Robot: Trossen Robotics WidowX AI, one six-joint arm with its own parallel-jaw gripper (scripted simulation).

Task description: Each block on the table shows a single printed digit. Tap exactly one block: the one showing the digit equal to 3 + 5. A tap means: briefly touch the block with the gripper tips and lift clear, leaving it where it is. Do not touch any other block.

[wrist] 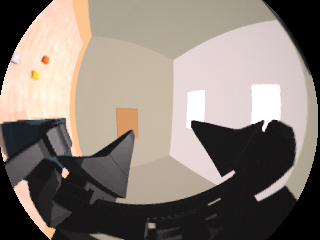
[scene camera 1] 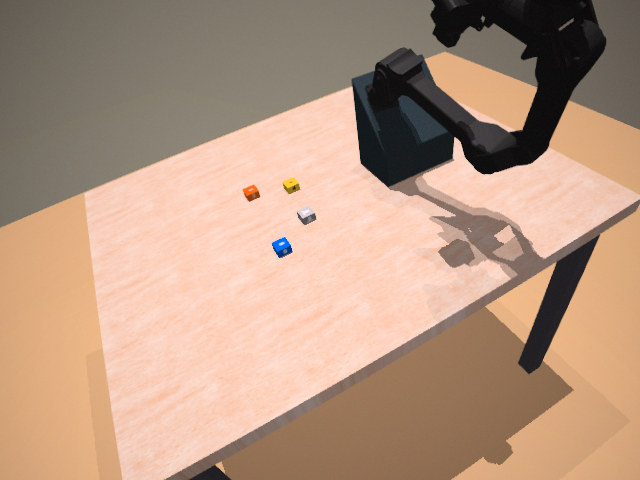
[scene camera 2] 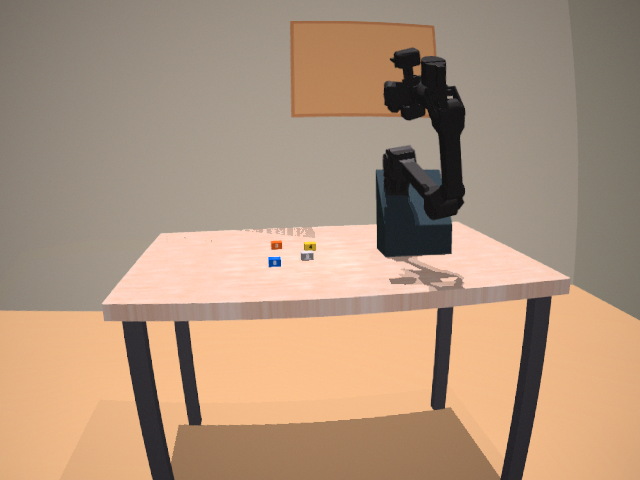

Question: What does the gripper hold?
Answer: Nothing.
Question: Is the gripper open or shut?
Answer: Open.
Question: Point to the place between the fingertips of the gripper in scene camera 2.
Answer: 393,72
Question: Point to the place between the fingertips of the gripper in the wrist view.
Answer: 163,127
